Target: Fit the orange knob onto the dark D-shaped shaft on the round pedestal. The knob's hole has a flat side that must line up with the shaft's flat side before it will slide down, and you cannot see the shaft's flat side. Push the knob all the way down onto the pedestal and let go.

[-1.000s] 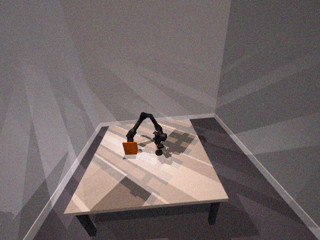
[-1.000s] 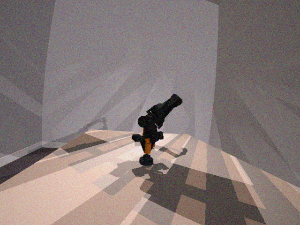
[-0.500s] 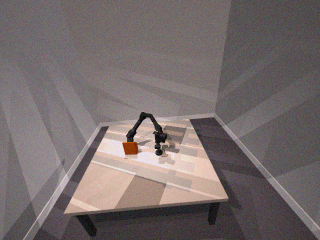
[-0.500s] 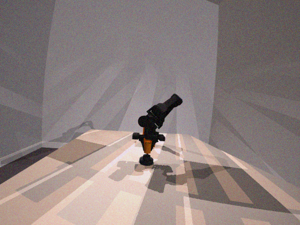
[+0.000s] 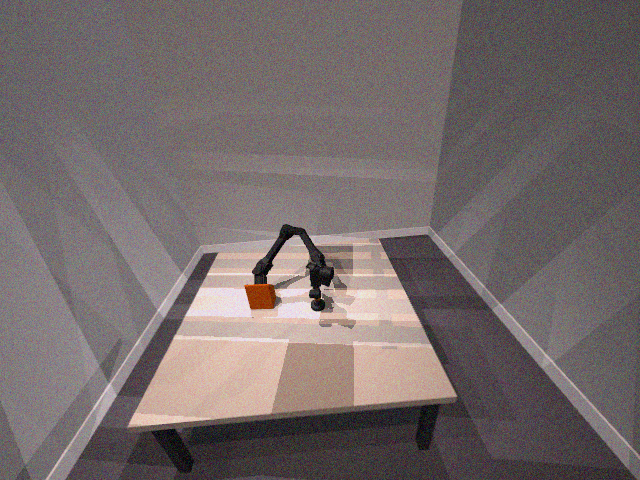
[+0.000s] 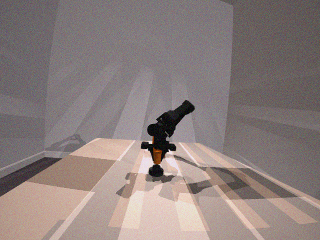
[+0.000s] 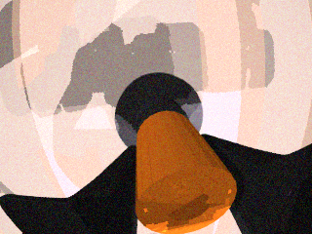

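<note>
My gripper tip is now 2 cm below the orange knob. Also, from my gripper tip: pedestal 4 cm below.
</note>
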